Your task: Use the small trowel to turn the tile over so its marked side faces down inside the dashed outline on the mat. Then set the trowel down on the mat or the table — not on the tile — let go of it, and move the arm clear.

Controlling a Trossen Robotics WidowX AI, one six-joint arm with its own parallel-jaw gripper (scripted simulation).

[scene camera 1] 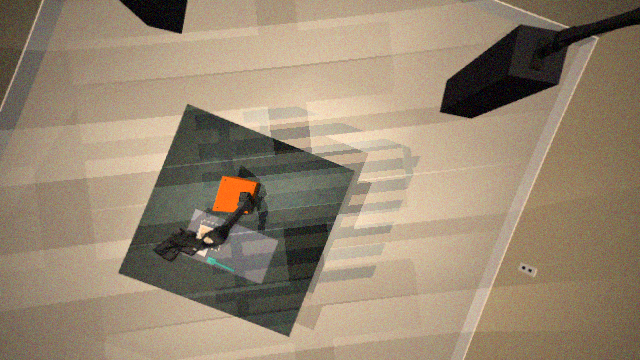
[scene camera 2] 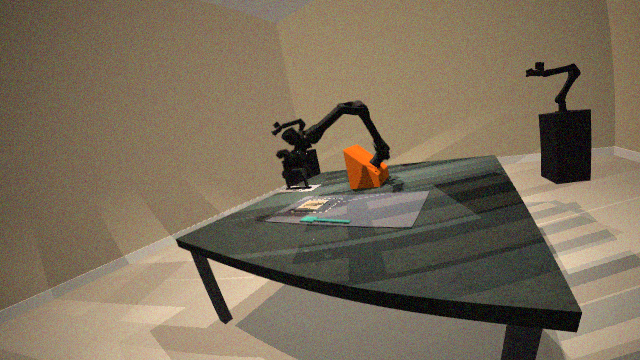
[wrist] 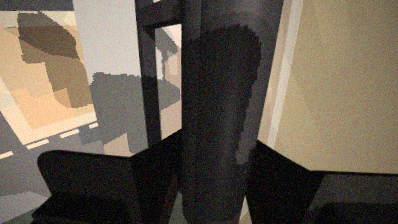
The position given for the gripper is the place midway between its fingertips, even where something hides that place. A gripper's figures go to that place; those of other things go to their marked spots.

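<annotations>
Tile (wrist: 52, 95): 0.20 m from the lens. Grey trowel (wrist: 149, 75): 0.12 m from the lens; the marked spots on the trowel and the tile are likewise 0.12 m apart. Gripper (wrist: 212, 132): 0.11 m from the lens.
</annotations>
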